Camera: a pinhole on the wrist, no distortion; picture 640 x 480 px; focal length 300.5 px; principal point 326.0 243.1 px. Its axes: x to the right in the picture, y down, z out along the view. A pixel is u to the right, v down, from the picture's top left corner.
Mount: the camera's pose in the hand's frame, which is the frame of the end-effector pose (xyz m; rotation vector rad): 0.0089 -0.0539 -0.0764 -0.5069 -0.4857 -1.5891
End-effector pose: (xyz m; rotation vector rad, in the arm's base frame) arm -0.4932 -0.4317 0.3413 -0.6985 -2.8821 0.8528
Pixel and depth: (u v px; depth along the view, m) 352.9 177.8 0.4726
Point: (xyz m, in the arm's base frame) -0.4004 -0.4862 -0.0359
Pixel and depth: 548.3 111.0 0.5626
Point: -0.4002 -0.8827 -0.1438
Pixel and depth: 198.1 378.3 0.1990
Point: -0.5483 -0.3086 0.2371
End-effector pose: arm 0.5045 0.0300 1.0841 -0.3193 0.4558 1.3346
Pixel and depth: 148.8 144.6 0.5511
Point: -0.0255 0.1179 1.3216
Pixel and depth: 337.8 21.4 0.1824
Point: 0.4386 -0.0248 1.2092
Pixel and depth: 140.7 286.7 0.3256
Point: 0.2389 0.1947 1.1157
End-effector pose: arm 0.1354 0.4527 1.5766 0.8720 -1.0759 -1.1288
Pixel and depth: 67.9 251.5 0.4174
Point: 0.2152 0.5027 2.0528
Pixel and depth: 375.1 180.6 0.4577
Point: -0.1528 0.5570 1.8029
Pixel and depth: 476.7 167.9 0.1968
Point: -0.0065 0.4861 1.5924
